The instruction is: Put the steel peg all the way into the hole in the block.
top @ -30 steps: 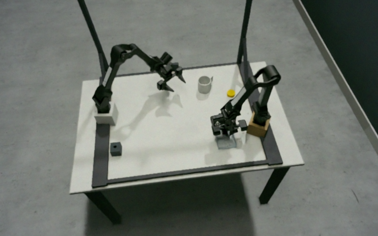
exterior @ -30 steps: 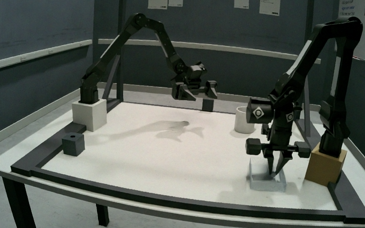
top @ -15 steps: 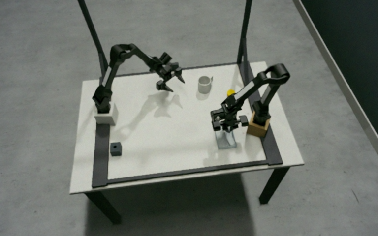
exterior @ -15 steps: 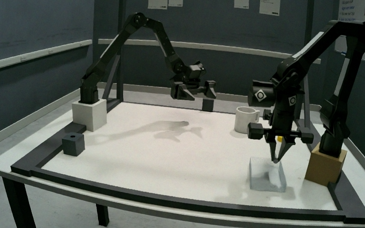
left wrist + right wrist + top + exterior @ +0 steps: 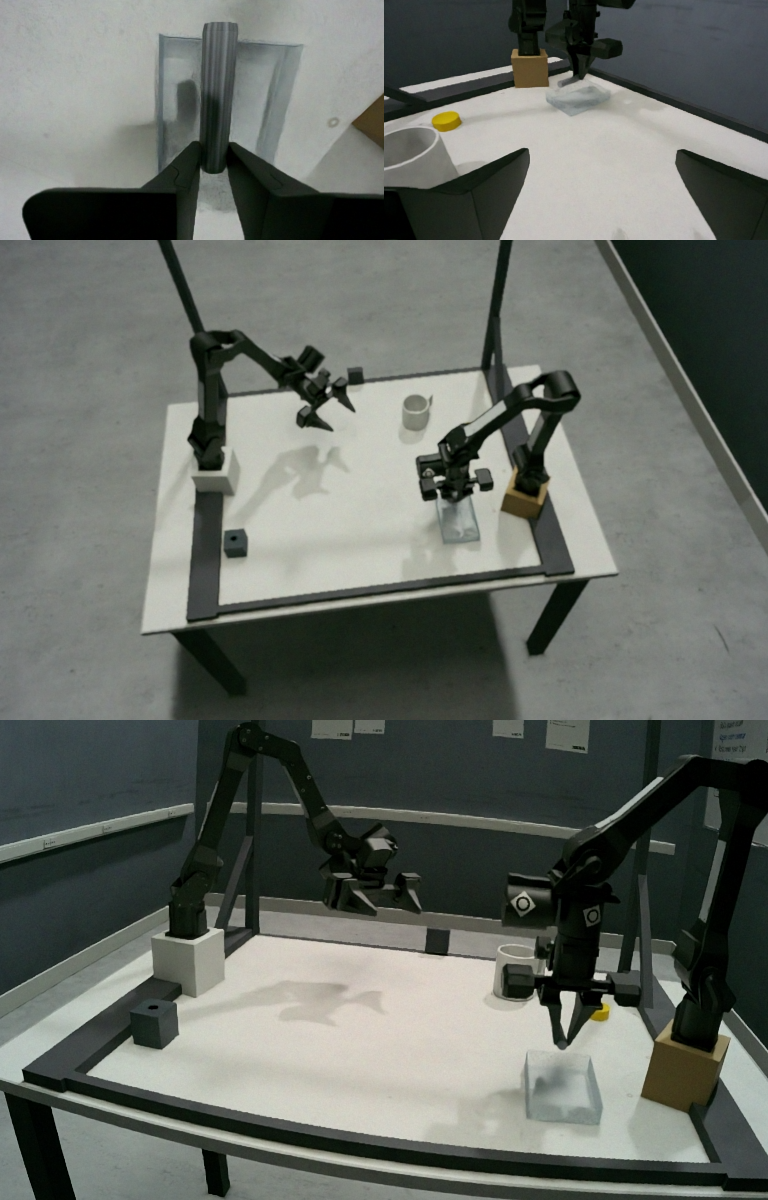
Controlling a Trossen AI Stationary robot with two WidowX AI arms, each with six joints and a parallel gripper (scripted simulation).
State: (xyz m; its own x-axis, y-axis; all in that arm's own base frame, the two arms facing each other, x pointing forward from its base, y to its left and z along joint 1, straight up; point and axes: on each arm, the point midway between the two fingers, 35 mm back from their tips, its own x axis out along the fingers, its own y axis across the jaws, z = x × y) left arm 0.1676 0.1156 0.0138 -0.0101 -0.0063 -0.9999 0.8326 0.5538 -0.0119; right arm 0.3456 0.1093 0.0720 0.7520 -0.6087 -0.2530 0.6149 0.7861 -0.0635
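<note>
Right now my left hand is 10 cm above the clear box, 1 cm to the right of it and 1 cm short of it. Round my left hand: white mug (33 cm behind, 12 cm to the right, 7 cm below); then steel peg (3 cm below, 3 cm behind, 1 cm to the right); then dark block (57 cm to the right, 15 cm ahead, 6 cm below).
Right now my right hand is 17 cm short of the steel peg, 33 cm to the right of it and 10 cm above it. The rest, counted from my right hand: white mug 13 cm behind, 22 cm to the left, 13 cm below; clear box 21 cm ahead, 35 cm to the left, 16 cm below; dark block 35 cm ahead, 23 cm to the right, 13 cm below.
</note>
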